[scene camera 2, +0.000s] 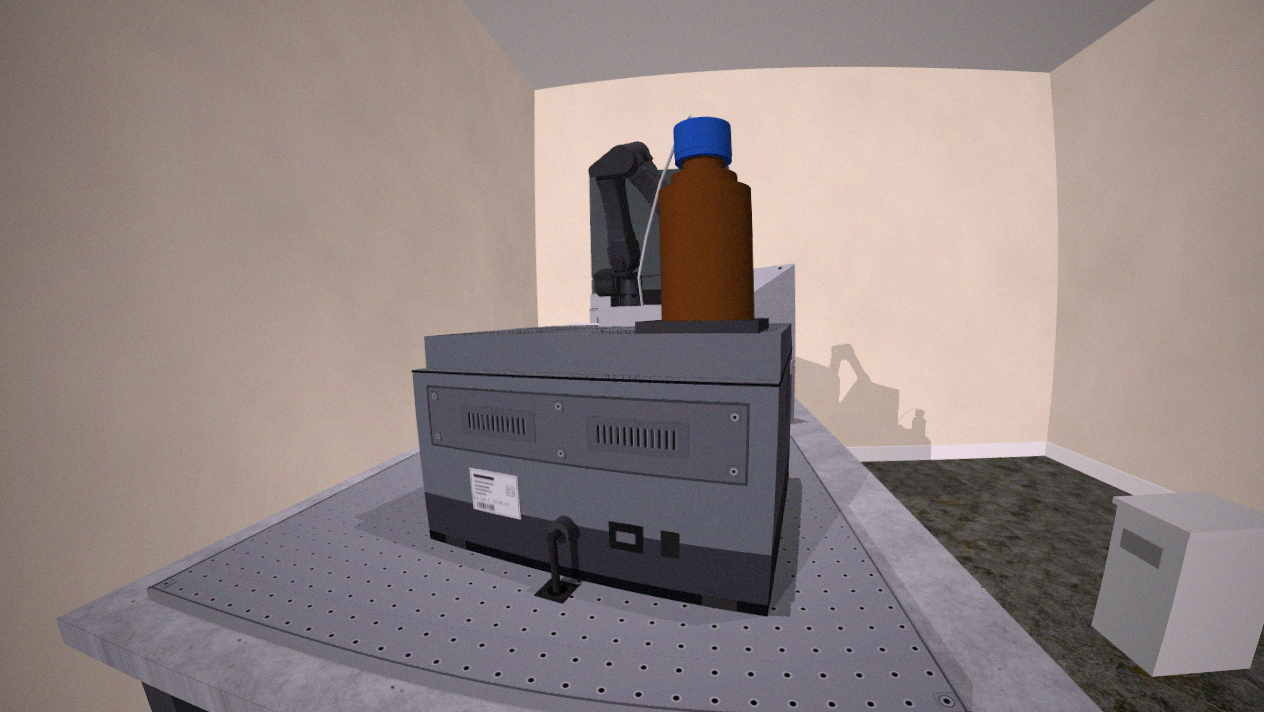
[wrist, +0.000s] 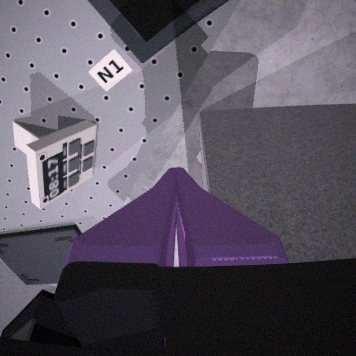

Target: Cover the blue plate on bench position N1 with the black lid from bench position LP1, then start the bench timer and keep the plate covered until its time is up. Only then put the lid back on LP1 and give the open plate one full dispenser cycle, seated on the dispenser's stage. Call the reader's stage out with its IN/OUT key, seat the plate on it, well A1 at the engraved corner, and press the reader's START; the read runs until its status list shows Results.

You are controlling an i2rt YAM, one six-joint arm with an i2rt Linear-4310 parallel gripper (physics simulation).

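Frame: origin at the arm's base, x right, y ahead, z up, level; centimetres.
Seen in the pictures: gripper, fingertip midpoint: [wrist: 175, 178].
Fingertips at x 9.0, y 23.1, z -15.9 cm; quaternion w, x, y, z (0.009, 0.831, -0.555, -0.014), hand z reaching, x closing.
A point is followed by its place in that frame.
My purple-fingered gripper [wrist: 175, 178] {x 9.0, y 23.1, z -15.9 cm} is shut, with its tips together and no object between them, in the wrist view; in scene camera 2 it is hidden behind the bottle. A black surface [wrist: 155, 15] {x 13.9, y 26.8, z -27.1 cm}, which looks like the black lid, lies within a dark grey border beside the N1 label [wrist: 110, 70] {x 7.8, y 28.9, z -29.8 cm}, cut off by the top edge. The blue plate does not show. The white bench timer [wrist: 62, 162] {x -0.2, y 30.4, z -25.6 cm} stands left of the fingertips, apart from them; its tilted display reads 08:17, and its grey keys face my side.
A grey instrument housing [scene camera 2: 583, 495] {x -70.6, y 22.3, z -20.9 cm} carries an amber bottle [scene camera 2: 707, 247] {x -70.0, y 11.3, z 0.2 cm} with a blue cap [scene camera 2: 703, 141] {x -68.4, y 11.1, z 9.9 cm}. The arm [scene camera 2: 619, 216] {x 0.6, y 24.9, z 18.3 cm} stands behind it. A dark grey pad [wrist: 42, 255] {x -21.0, y 32.0, z -28.8 cm} with corner marks lies below the timer. A pale box [scene camera 2: 1180, 583] stands on the floor.
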